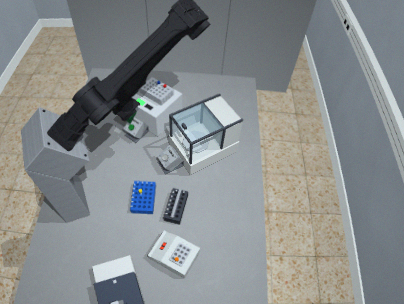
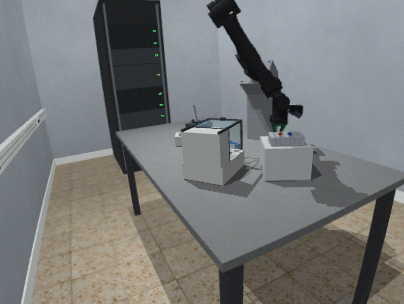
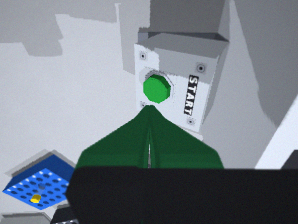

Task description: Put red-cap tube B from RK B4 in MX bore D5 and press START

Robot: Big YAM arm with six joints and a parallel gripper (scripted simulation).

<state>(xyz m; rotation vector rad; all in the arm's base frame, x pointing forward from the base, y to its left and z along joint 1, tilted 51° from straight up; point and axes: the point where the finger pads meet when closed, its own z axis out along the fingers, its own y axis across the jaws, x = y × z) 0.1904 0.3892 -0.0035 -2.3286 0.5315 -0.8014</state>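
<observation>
The green start key lies 40 mm below my hand and 10 mm to the left of it. From my hand the other things lie so: grey bore block: 180 mm to the left, 40 mm ahead, 40 mm above; then blue-capped tube: 210 mm to the left, 40 mm ahead, 40 mm above; then yellow-capped tube: 240 mm to the right, 180 mm ahead, 90 mm below.
</observation>
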